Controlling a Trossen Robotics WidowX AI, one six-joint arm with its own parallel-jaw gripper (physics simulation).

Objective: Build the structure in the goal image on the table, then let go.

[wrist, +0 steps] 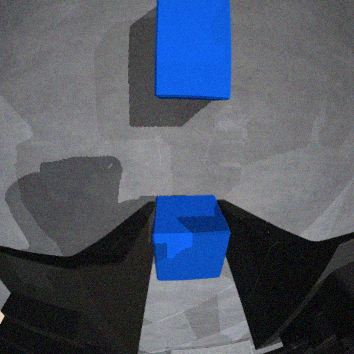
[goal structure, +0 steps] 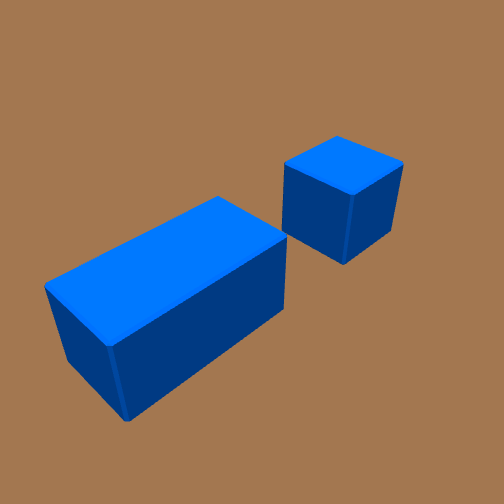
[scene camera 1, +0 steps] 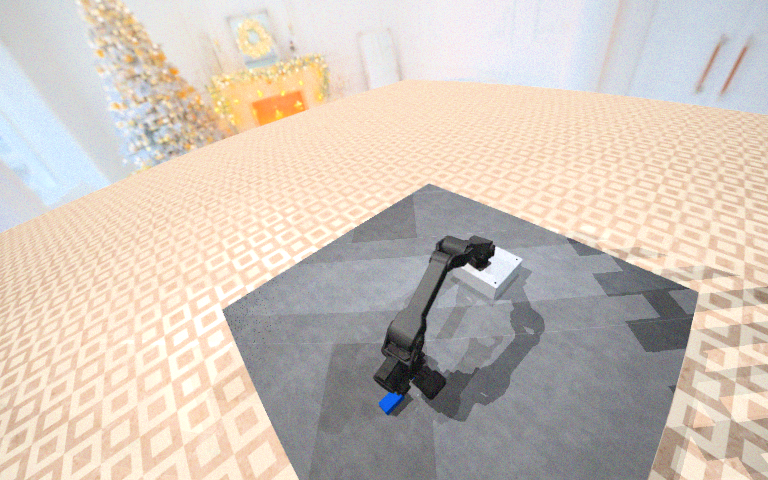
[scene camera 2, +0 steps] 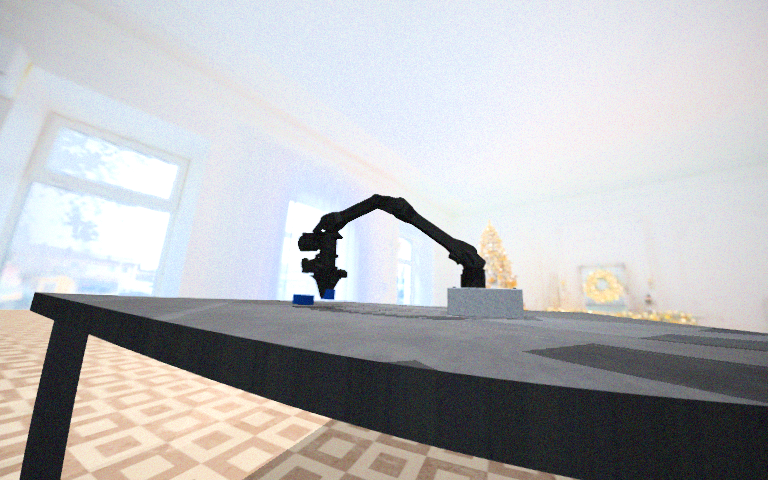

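Seen in the pictures: gripper, fingertip midpoint: [wrist: 185, 207] [scene camera 1: 414, 376] [scene camera 2: 324, 297]; arm's base, origin of the base link: [scene camera 1: 479, 263] [scene camera 2: 474, 289].
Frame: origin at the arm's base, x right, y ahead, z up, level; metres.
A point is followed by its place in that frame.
A blue rectangular block [scene camera 1: 390, 403] @(z -0.039, x -0.182, y 0.540 m) [scene camera 2: 303, 299] @(z -0.054, x -0.188, y 0.515 m) [wrist: 193, 50] @(z -0.039, x -0.172, y 0.520 m) lies flat on the table; its far end is cut off by the top edge of the wrist view. My gripper [scene camera 2: 326, 294] @(z -0.044, x -0.162, y 0.443 m) [wrist: 185, 207] @(z -0.044, x -0.162, y 0.443 m) points down and is shut on a second blue block [scene camera 2: 329, 293] @(z -0.030, x -0.172, y 0.414 m) [wrist: 191, 250] @(z -0.016, x -0.161, y 0.438 m), which sits between the fingertips. In scene camera 2 the held block is a little above the table. It is on the arm base's side of the lying block, and in the wrist view the two are apart and roughly in line. In scene camera 1 the arm hides the fingertips.
The arm's pale base box [scene camera 1: 491, 277] @(z 0.000, x -0.075, y 0.022 m) [scene camera 2: 484, 302] @(z -0.036, x -0.106, y -0.046 m) stands on the dark grey table [scene camera 1: 339, 294] @(z -0.072, x 0.279, y 0.476 m) [scene camera 2: 396, 339] @(z -0.071, x -0.563, y -0.041 m). Shadows of the arm fall on the table top. A patterned floor [scene camera 1: 141, 271] [scene camera 2: 226, 413] surrounds the table.
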